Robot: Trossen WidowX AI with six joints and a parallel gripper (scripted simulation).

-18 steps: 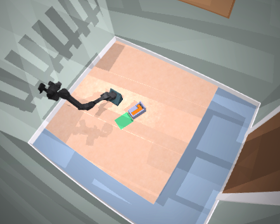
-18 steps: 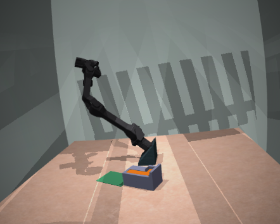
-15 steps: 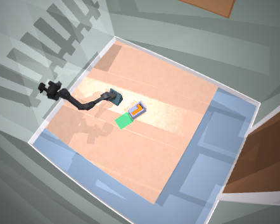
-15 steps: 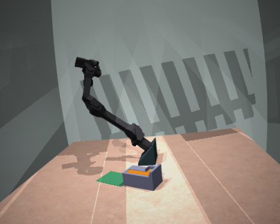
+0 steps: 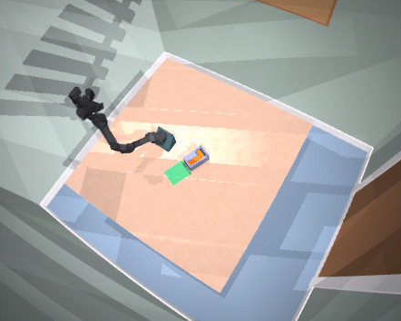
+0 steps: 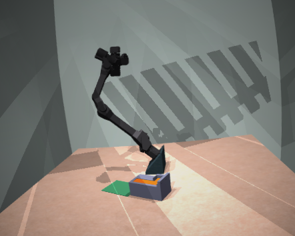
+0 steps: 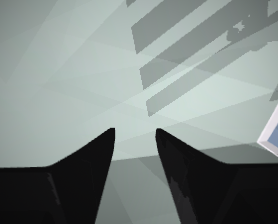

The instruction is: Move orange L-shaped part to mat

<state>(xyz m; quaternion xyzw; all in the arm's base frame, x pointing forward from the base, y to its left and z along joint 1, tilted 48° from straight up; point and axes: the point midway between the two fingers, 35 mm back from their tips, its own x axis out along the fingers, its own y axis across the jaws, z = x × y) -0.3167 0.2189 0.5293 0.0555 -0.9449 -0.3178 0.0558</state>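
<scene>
My gripper tip is now 63 cm short of the orange L-shaped part, 26 cm to the right of it and 55 cm above it. Also, from my gripper tip: green mat 57 cm ahead, 10 cm to the left, 61 cm below.
</scene>
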